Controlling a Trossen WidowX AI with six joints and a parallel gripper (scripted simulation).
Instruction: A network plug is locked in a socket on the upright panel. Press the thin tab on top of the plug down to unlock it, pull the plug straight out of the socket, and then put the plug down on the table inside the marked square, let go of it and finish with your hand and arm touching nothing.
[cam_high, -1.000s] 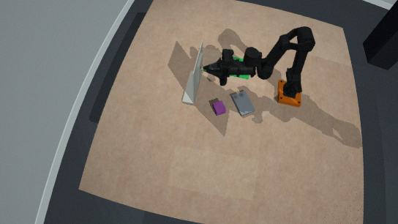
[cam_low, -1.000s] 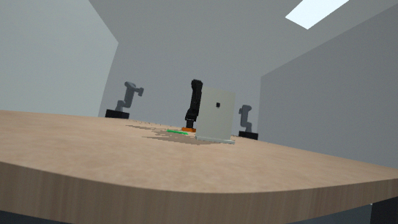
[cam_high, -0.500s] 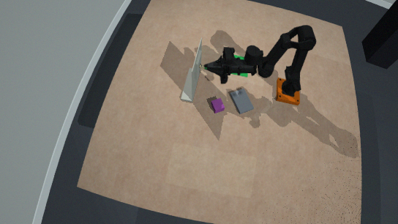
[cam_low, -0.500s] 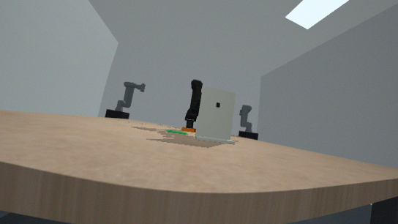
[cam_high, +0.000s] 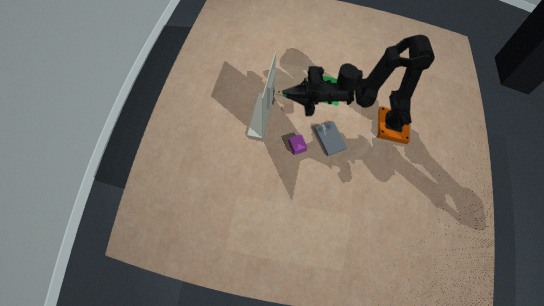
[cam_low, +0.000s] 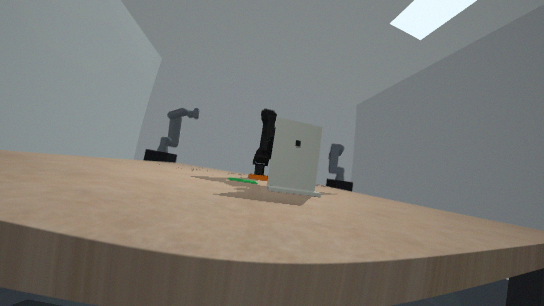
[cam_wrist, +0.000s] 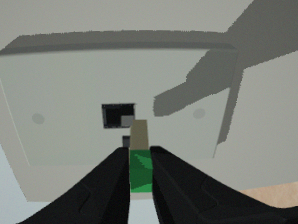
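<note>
Right now the green square is 12 cm behind my gripper tip, 17 cm to the right of it and 16 cm below it. Also, from my gripper tip: panel (5 cm ahead, 5 cm below); then network plug (right at my gripper tip); then grey block (18 cm behind, 3 cm to the left, 15 cm below).
</note>
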